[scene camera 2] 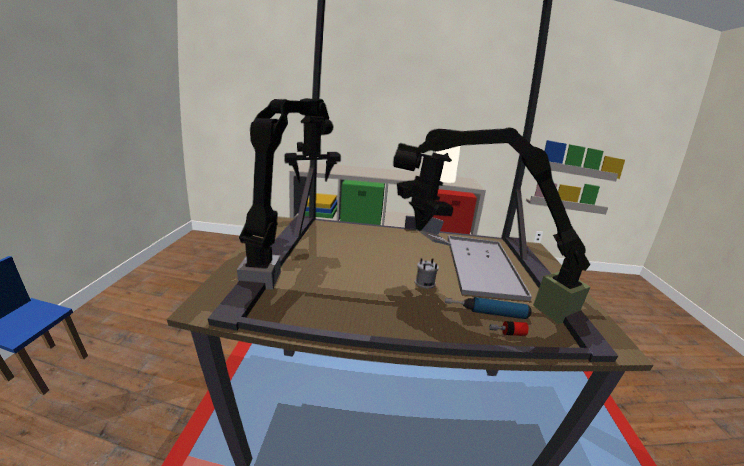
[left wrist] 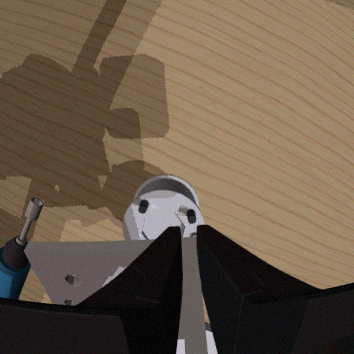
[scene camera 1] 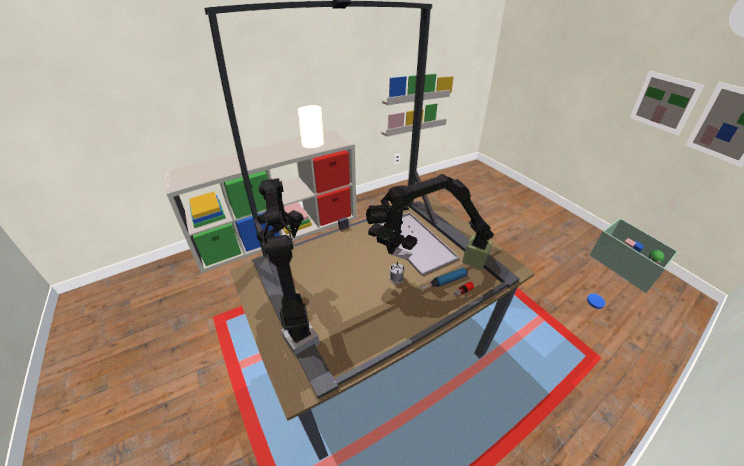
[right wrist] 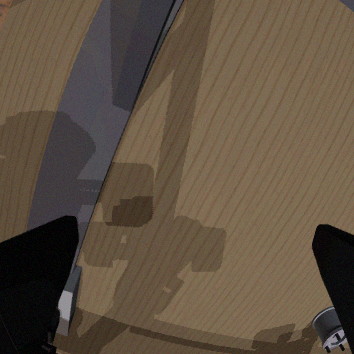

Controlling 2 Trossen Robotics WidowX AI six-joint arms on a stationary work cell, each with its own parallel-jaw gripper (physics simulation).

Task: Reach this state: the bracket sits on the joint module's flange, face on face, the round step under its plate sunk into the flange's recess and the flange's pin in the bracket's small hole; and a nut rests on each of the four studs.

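Places are measured from the left arm's base along level axes (x back, y down, z right), in metres.
Where they show: left gripper, fingertip midpoint: (scene camera 2: 418, 229) (left wrist: 188, 236) (scene camera 1: 390, 253); right gripper, fingertip midpoint: (scene camera 2: 312, 182) (right wrist: 200, 234); left arm's base at its link origin: (scene camera 2: 567, 281) (scene camera 1: 479, 243); right arm's base at its link origin: (scene camera 2: 259, 262) (scene camera 1: 299, 332).
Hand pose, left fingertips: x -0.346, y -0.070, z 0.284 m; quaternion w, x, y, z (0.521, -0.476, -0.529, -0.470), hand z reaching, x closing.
Note:
Things, the pixels of their top centre, and the offset from my left fingertips. "spot": a spot on its surface instead.
- joint module at its top centre: (left wrist: 161, 236) (right wrist: 341, 344) (scene camera 2: 428, 261) (scene camera 1: 397, 266) dx +0.042, dy +0.097, dz -0.016 m
- tray at its top centre: (scene camera 2: 484, 261) (scene camera 1: 415, 239) dx +0.314, dy +0.156, dz +0.024 m
- blue screwdriver at a spot on its surface: (left wrist: 10, 275) spot: dx +0.104, dy +0.132, dz -0.180 m
- small dark block at its top centre: (scene camera 2: 411, 216) (scene camera 1: 343, 219) dx +0.215, dy +0.114, dz +0.391 m
The joint module (scene camera 1: 396, 272) (scene camera 2: 426, 274) (left wrist: 162, 217) (right wrist: 327, 322) stands upright on the table, dark studs pointing up. My left gripper (left wrist: 188, 236) is shut on the grey bracket's upright wall. The bracket (scene camera 1: 403, 251) (scene camera 2: 433, 226) (left wrist: 90, 260) is in the air, above and behind the module in the scene views. In the left wrist view its plate covers part of the module's near side; its underside is hidden. Several small nuts (scene camera 1: 409, 227) (scene camera 2: 487, 256) lie on the tray (scene camera 1: 433, 249) (scene camera 2: 488, 274). My right gripper (scene camera 2: 312, 178) (right wrist: 200, 234) is open and empty, high above the table's left side.
A blue screwdriver (scene camera 1: 452, 276) (scene camera 2: 500, 307) (left wrist: 10, 275) lies in front of the tray, with a shorter red one (scene camera 1: 466, 287) (scene camera 2: 515, 328) nearer the front edge. A small dark block (scene camera 1: 344, 223) (scene camera 2: 412, 221) stands at the table's back edge. Dark frame posts rise at the back.

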